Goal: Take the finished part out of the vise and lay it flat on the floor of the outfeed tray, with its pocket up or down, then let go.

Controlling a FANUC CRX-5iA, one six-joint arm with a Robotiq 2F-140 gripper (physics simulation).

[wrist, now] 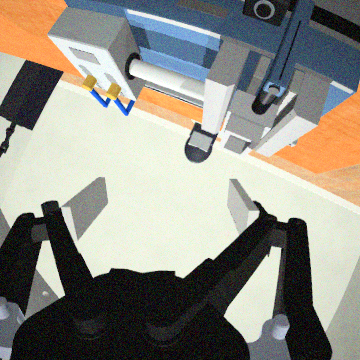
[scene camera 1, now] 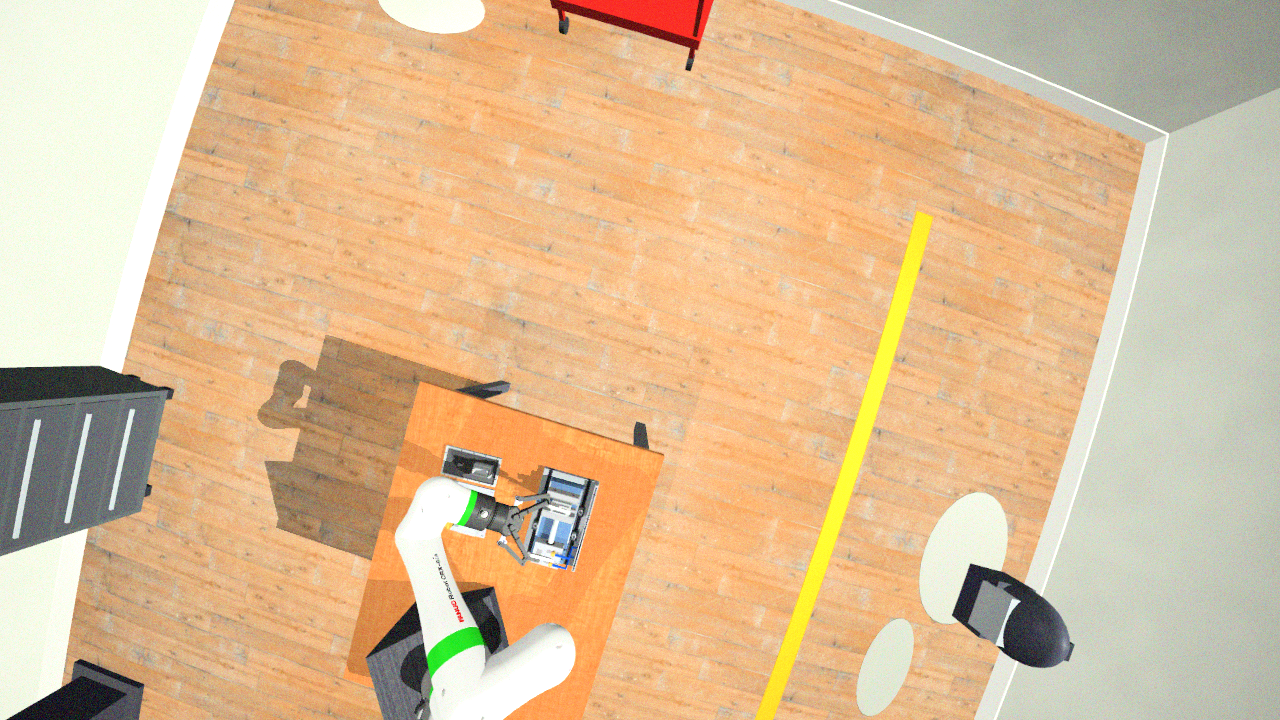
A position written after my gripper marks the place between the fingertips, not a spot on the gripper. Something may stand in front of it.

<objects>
my gripper: wrist 166, 190; scene camera 1 560, 535
</objects>
